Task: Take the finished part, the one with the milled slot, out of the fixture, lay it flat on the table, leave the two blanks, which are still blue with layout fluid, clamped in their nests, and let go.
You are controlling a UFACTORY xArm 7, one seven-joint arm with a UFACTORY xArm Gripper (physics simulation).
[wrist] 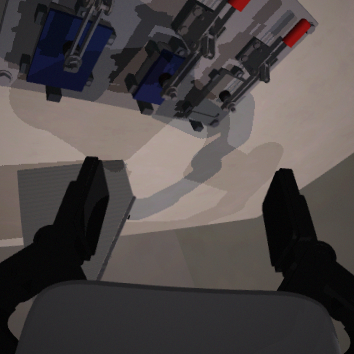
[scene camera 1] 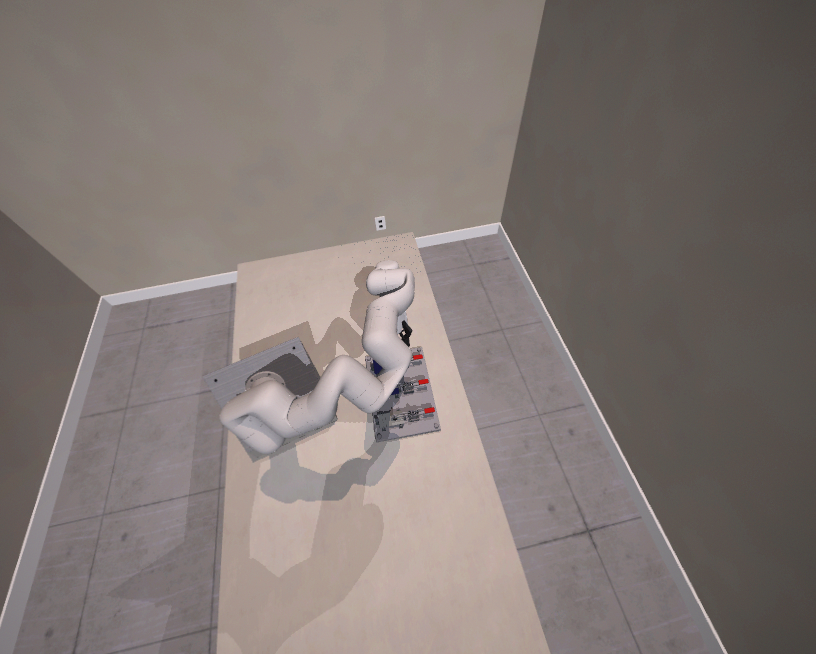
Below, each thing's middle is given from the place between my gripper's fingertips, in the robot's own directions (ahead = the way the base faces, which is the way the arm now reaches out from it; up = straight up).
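The fixture plate [scene camera 1: 422, 398] is 21 cm below my hand, 8 cm to the right of it and 4 cm behind it. Going by their middles, the plate is the nearest to my hand of the things named here. As for the finished part [wrist: 205, 107], it sits 19 cm below my hand, with 18 cm to the right of my hand and 11 cm behind it as its other distances.
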